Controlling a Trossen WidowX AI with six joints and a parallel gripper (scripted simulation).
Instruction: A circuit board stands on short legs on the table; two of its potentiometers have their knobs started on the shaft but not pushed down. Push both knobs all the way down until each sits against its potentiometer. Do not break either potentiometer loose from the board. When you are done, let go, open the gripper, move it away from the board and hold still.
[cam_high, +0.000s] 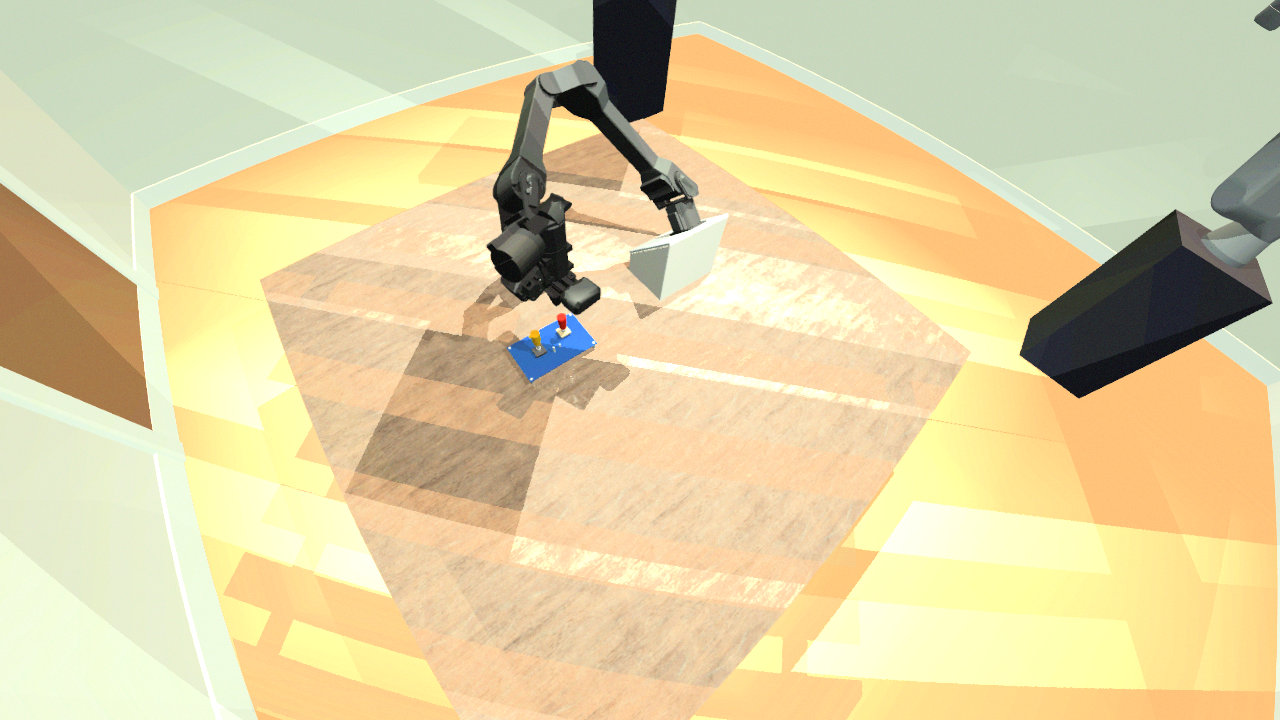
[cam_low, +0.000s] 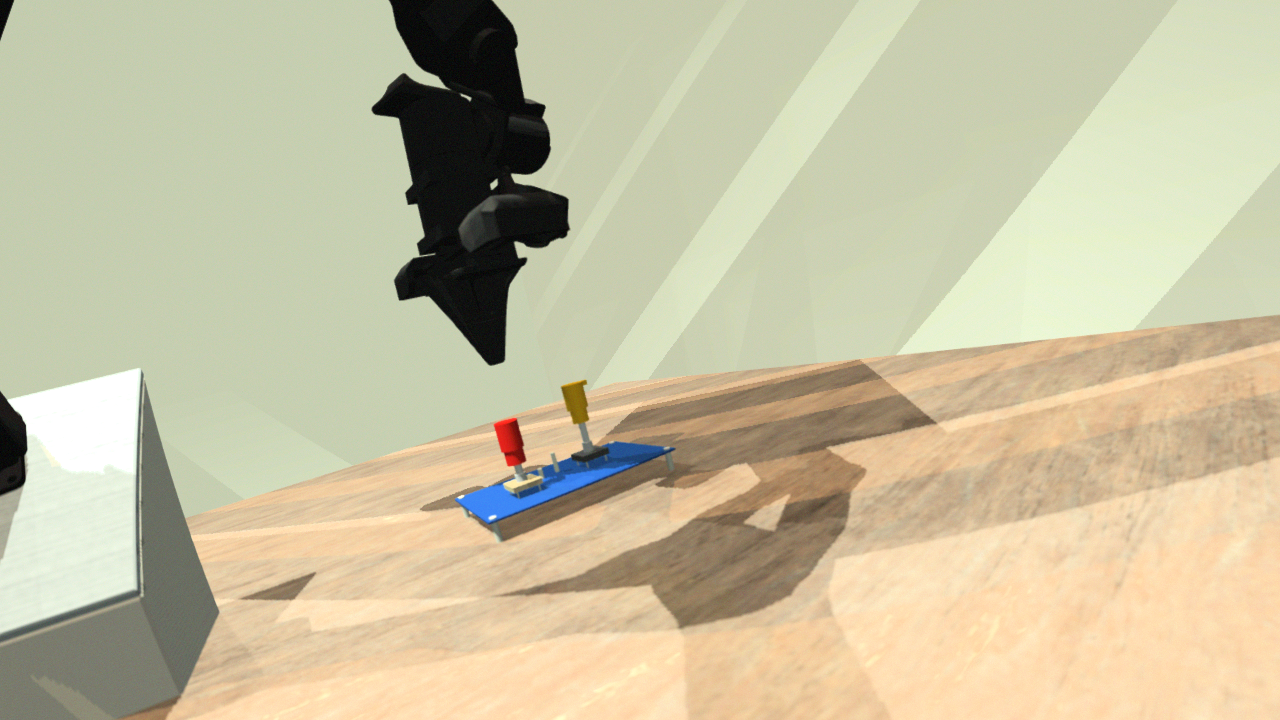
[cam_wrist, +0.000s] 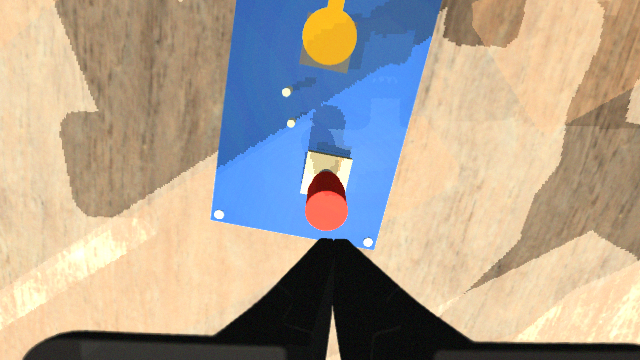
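The red knob lies 60 mm below my gripper tip and 10 mm behind it. From my gripper tip the other things lie so: yellow knob: 60 mm ahead, 50 mm below.
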